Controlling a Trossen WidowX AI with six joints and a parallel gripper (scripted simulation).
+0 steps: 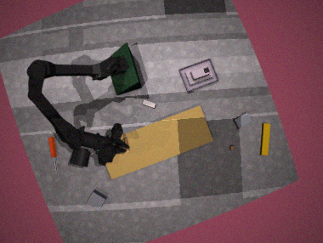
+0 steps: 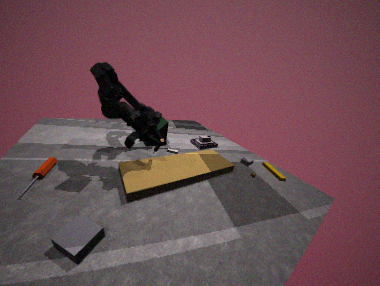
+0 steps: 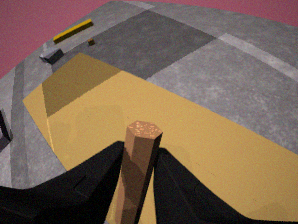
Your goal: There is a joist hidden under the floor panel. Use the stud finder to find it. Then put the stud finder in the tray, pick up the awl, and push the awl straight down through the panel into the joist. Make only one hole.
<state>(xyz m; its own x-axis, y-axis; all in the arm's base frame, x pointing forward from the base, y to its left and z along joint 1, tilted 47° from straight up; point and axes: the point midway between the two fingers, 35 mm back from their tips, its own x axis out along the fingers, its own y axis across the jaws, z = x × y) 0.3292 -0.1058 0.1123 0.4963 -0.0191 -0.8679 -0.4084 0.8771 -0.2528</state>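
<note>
Now: gripper tip 4 cm past the orange awl and 4 cm above it. Round my gripper tip: tray (17 cm behind, 44 cm to the left, 13 cm below); orange-handled screwdriver (11 cm behind, 39 cm to the right, 13 cm below); white piece (15 cm behind, 16 cm to the left, 14 cm below).
</note>
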